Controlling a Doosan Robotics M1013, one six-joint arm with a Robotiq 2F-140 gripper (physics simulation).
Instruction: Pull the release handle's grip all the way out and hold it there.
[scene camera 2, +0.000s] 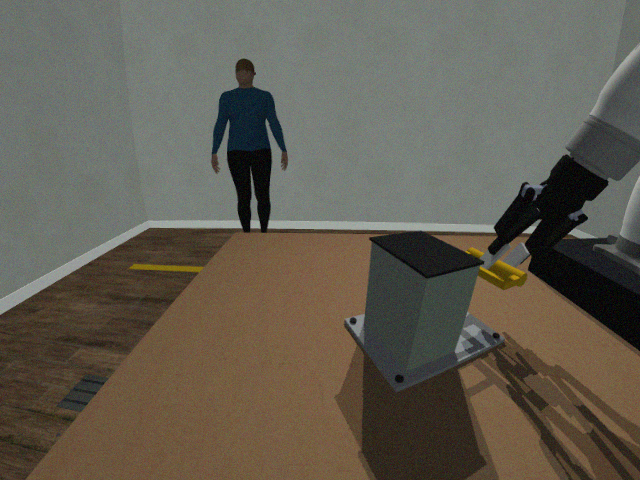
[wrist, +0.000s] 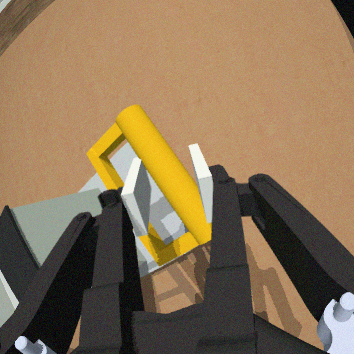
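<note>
The release handle's yellow grip (scene camera 2: 511, 277) (wrist: 154, 154) is a round bar on a yellow frame. It stands out from one side of the grey-green box (scene camera 2: 395, 304) (wrist: 55, 220) and slants across the middle of the wrist view. My gripper (scene camera 2: 506, 259) (wrist: 168, 166) is shut on the grip, with one pale pad on each side of the bar. The right finger hides part of the bar's lower end in the wrist view. Where the handle joins the box is hidden behind the box in the scene view.
The box has a black top (scene camera 2: 426, 253) and stands on a bolted grey plate (scene camera 2: 403, 383) on the brown table (scene camera 2: 258, 335) (wrist: 260, 90). A black pedestal (scene camera 2: 584, 271) is at the right. A person (scene camera 2: 249, 121) in a blue top stands beyond the table's far end.
</note>
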